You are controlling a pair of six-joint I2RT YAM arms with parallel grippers.
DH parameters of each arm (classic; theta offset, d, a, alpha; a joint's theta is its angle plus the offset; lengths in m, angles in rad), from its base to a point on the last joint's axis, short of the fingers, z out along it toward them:
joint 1: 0 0.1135 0.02 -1.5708
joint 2: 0 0 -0.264 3.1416
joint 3: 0.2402 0 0.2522 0
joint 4: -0.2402 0 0.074 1.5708
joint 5: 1.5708 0 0 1.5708
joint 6: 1.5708 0.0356 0 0
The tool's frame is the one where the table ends.
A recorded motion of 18 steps. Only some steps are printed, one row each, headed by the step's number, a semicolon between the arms.
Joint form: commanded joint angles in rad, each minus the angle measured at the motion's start. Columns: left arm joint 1, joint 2, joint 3, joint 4, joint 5, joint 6; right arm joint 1, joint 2, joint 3, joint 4, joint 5, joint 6.
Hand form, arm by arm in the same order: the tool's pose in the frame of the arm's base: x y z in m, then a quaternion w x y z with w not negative. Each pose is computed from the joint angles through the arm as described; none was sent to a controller.
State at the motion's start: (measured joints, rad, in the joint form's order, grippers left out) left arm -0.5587 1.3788 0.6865 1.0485 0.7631 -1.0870; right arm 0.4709 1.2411 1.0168 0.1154 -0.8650 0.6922
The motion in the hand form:
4: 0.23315 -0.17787 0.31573 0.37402 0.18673 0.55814 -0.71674; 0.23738 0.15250 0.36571 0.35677 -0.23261 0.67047 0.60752
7: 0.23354 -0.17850 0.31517 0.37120 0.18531 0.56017 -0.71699; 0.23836 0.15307 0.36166 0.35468 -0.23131 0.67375 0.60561
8: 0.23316 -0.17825 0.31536 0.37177 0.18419 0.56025 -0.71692; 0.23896 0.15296 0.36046 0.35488 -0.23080 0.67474 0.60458
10: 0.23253 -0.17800 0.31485 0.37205 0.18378 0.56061 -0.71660; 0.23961 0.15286 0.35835 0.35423 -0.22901 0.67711 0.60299
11: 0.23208 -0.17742 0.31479 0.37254 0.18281 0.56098 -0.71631; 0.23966 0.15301 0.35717 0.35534 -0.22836 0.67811 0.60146
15: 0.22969 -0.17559 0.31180 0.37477 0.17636 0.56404 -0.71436; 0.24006 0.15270 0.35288 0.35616 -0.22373 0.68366 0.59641
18: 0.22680 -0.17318 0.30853 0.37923 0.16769 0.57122 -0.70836; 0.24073 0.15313 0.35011 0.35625 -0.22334 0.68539 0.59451
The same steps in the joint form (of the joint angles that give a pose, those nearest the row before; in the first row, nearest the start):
4: -0.0063 0.0093 0.0504 0.0566 0.0314 -0.0150; 0.0010 -0.0080 -0.0071 0.0962 -0.0368 0.0044
7: -0.0074 0.0113 0.0517 0.0518 0.0315 -0.0173; 0.0014 -0.0038 -0.0157 0.0969 -0.0342 -0.0007
8: -0.0076 0.0088 0.0505 0.0502 0.0288 -0.0174; 0.0002 -0.0021 -0.0180 0.0974 -0.0333 -0.0033
10: -0.0081 0.0063 0.0469 0.0499 0.0273 -0.0161; -0.0010 -0.0003 -0.0223 0.0960 -0.0306 -0.0060
11: -0.0074 0.0030 0.0443 0.0482 0.0257 -0.0160; -0.0002 -0.0002 -0.0257 0.0963 -0.0260 -0.0095
15: -0.0077 -0.0085 0.0256 0.0455 0.0121 -0.0127; -0.0008 -0.0003 -0.0364 0.0903 -0.0129 -0.0181
18: -0.0079 -0.0284 0.0051 0.0216 -0.0084 0.0030; -0.0002 0.0029 -0.0427 0.0932 -0.0094 -0.0233

